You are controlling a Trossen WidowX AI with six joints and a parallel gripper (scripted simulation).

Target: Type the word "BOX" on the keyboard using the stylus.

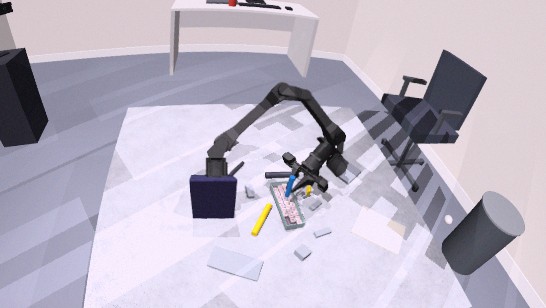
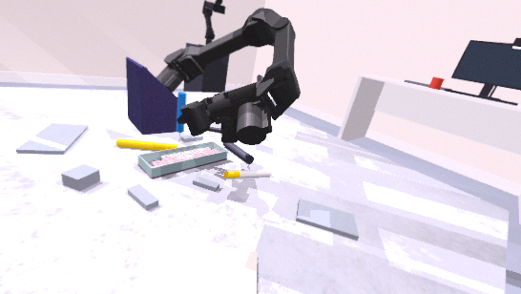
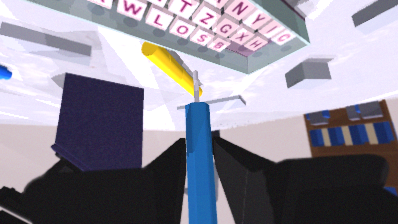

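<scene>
Right now the yellow bar is 9 cm behind my gripper tip, 3 cm to the right of it and 10 cm below it. Round my gripper tip: blue pen (1 cm below); then grey stylus tip (5 cm below); then dark cylindrical stylus (5 cm ahead, 16 cm to the left, 9 cm below).
</scene>
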